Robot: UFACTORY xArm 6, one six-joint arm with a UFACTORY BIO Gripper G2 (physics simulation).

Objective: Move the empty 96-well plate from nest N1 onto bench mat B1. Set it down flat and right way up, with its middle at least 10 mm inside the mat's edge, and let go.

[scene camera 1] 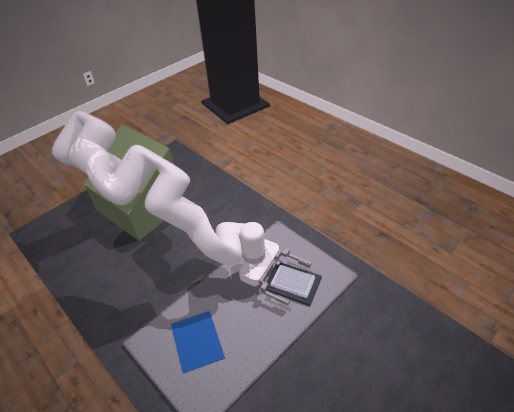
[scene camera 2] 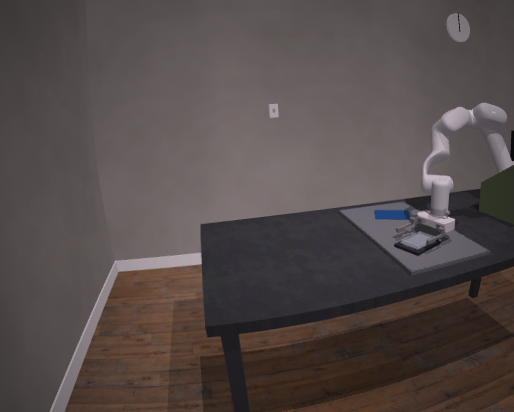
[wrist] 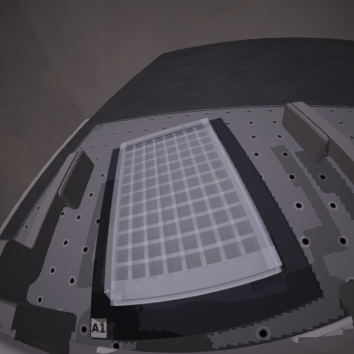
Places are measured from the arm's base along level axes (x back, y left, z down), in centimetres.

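Pixels of known places: end effector, tool point: (scene camera 1: 294, 281) (scene camera 2: 415, 234) (wrist: 182, 153); arm's base, origin of the base link: (scene camera 2: 506, 172).
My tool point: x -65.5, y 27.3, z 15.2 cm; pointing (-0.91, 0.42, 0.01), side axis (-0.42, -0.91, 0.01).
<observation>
Ahead of a thing's pixels: the offset from my tool point to its top centre. Level surfaces: height alone.
The clear, pale 96-well plate {dy +0.7, dx +1.4, dz +1.2 cm} (scene camera 1: 294, 280) (scene camera 2: 419, 241) (wrist: 175, 210) lies flat in the black nest {dy +0.7, dx +1.4, dz +2.4 cm} (scene camera 1: 313, 294) (scene camera 2: 419, 251) (wrist: 272, 215), whose near left corner carries an A1 label in the wrist view. My gripper (scene camera 1: 299, 282) (scene camera 2: 414, 237) (wrist: 192, 155) is open and empty. Its two fingers stand apart on either side of the plate, with a gap at each side, and their shadows fall offset on the board. How high the fingertips are above the board is hard to tell. The blue bench mat {dz +3.7 cm} (scene camera 1: 197, 342) (scene camera 2: 391, 214) lies flat and bare; it does not show in the wrist view.
A grey perforated board {dz +3.8 cm} (scene camera 1: 250, 340) (scene camera 2: 430, 262) lies under the nest and the mat, on the dark table {dz +5.2 cm} (scene camera 1: 390, 350) (scene camera 2: 280, 270). A green block (scene camera 1: 117, 215) (scene camera 2: 500, 197) stands at the arm's base. A black column (scene camera 1: 230, 60) stands on the floor beyond the table.
</observation>
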